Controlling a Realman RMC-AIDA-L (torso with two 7-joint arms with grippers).
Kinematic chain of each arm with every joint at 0, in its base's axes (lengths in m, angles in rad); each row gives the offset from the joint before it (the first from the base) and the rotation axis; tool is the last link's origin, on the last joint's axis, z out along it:
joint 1: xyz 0 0 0.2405 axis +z
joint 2: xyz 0 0 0 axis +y
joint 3: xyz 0 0 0.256 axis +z
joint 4: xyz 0 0 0 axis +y
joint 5: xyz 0 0 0.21 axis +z
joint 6: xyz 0 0 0 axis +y
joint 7: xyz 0 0 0.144 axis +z
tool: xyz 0 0 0
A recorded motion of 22 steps. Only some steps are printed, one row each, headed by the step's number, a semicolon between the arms.
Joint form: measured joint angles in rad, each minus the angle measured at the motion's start. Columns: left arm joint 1, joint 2, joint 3, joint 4, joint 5, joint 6, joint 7; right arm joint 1, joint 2, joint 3, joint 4, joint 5, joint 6, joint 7.
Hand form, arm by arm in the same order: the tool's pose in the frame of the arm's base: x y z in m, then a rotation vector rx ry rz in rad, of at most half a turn. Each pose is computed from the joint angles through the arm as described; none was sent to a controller.
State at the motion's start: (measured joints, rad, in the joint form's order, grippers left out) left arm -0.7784 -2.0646 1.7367 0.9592 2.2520 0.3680 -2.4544; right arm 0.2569 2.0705 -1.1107 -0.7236 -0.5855 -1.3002 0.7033
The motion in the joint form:
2: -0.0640 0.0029 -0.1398 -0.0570 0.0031 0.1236 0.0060; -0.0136 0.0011 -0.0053 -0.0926 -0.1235 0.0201 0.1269
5: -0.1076 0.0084 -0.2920 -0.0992 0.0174 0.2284 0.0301; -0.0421 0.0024 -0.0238 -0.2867 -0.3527 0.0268 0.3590
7: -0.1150 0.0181 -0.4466 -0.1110 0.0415 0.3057 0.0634; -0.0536 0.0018 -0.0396 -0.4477 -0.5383 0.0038 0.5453
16: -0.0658 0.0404 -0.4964 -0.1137 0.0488 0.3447 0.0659; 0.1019 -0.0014 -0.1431 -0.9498 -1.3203 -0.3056 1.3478
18: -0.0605 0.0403 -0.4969 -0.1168 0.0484 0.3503 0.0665; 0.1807 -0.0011 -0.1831 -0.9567 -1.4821 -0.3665 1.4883
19: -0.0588 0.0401 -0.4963 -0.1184 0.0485 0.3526 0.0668; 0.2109 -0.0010 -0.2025 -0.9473 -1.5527 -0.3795 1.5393
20: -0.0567 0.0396 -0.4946 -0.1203 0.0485 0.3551 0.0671; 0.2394 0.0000 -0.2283 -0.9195 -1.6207 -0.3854 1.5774
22: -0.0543 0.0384 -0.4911 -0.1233 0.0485 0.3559 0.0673; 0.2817 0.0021 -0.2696 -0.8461 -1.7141 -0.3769 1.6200
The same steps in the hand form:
2: -0.0979 0.4647 -0.0465 -2.3098 -0.5002 -0.2519; 0.2494 0.3384 0.0990 -1.7559 0.1705 1.1529
5: -0.1037 0.4772 -0.0279 -2.3022 -0.5984 -0.2432; 0.2191 0.3341 0.0929 -1.9916 0.1508 1.1505
7: -0.1176 0.4866 -0.0025 -2.2616 -0.6830 -0.2587; 0.1936 0.3276 0.0878 -2.1882 0.1202 1.1039
16: -0.1503 0.4839 0.0129 -2.2227 -0.7709 -0.2293; 0.1188 0.3016 0.0494 -2.8987 0.2242 0.3726
18: -0.1538 0.4823 0.0119 -2.2254 -0.7822 -0.2223; 0.1150 0.3069 0.0380 -2.9429 0.3256 0.1345
19: -0.1551 0.4817 0.0112 -2.2275 -0.7860 -0.2186; 0.1159 0.3109 0.0332 -2.9377 0.3743 0.0329
20: -0.1565 0.4808 0.0101 -2.2305 -0.7901 -0.2138; 0.1193 0.3151 0.0258 -2.9331 0.4219 -0.0695
22: -0.1581 0.4797 0.0084 -2.2339 -0.7942 -0.2080; 0.1281 0.3227 0.0117 -2.9201 0.4971 -0.2167

